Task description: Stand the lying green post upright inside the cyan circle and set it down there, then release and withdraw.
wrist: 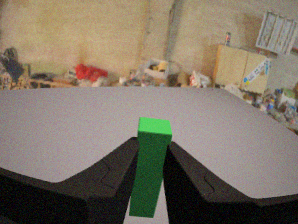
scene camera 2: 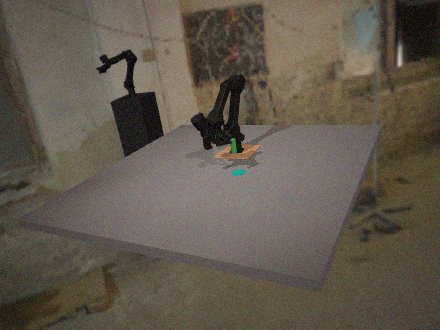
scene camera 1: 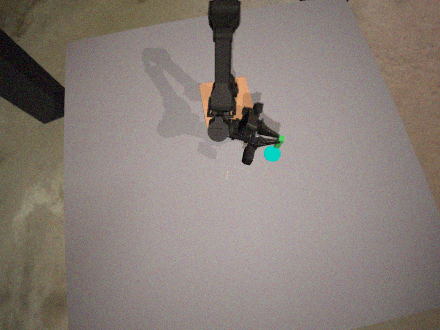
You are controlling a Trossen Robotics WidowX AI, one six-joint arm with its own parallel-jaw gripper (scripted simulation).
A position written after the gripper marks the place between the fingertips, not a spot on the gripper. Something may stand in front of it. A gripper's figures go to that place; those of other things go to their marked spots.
The gripper (wrist: pixel 151 146) is 0.10 m from the lens. A green post (wrist: pixel 154 135): 0.09 m from the lens.
